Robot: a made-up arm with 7 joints. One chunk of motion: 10 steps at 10 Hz.
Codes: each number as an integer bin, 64 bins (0 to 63) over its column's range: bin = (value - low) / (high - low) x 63, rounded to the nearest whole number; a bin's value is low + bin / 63 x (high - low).
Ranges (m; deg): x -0.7..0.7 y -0.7..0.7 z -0.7..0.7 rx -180..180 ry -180..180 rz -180..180
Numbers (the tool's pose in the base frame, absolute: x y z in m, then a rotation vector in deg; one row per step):
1: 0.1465 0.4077 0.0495 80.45 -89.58 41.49
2: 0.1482 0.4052 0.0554 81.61 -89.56 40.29
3: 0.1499 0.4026 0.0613 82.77 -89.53 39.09
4: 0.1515 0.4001 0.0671 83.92 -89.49 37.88
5: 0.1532 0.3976 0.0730 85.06 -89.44 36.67
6: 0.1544 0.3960 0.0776 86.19 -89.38 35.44
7: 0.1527 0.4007 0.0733 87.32 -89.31 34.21
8: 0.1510 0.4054 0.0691 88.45 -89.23 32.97
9: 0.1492 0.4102 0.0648 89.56 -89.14 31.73
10: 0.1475 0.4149 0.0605 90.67 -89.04 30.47
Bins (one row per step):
1: 38 50 34 46 16 39
2: 38 50 34 46 16 39
3: 38 50 34 46 16 38
4: 38 50 35 46 16 38
5: 38 49 35 46 16 38
6: 38 49 35 47 16 38
7: 38 50 35 47 16 37
8: 38 50 35 47 16 37
9: 38 50 34 47 16 37
10: 38 50 34 47 16 37

